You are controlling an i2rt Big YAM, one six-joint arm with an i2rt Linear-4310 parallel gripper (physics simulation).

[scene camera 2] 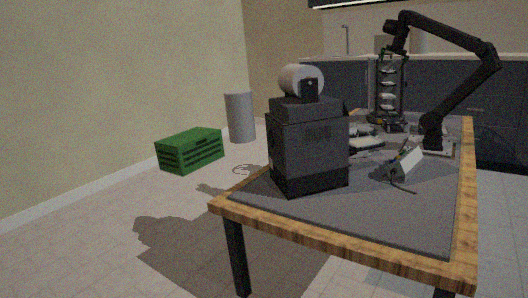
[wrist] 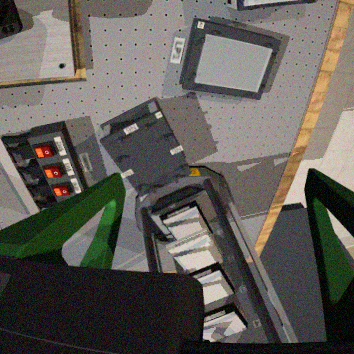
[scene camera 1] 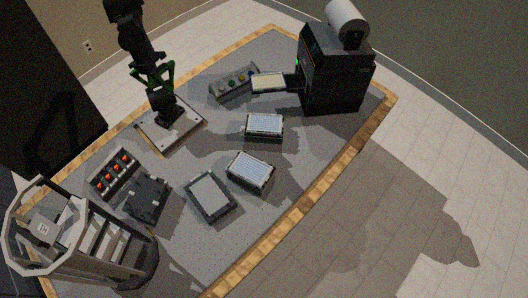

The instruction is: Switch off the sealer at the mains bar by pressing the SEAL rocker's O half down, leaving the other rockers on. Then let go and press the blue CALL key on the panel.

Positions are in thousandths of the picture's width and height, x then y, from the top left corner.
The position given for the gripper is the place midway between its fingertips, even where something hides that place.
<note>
The gripper (scene camera 1: 306, 300) is open and holds nothing. Also in view: a button box (scene camera 1: 444, 280), a rack (scene camera 1: 200, 837) and a white roll (scene camera 2: 548, 257).
The gripper also shows in the wrist view (wrist: 597, 507). The rack is seen too in the wrist view (wrist: 722, 840).
</note>
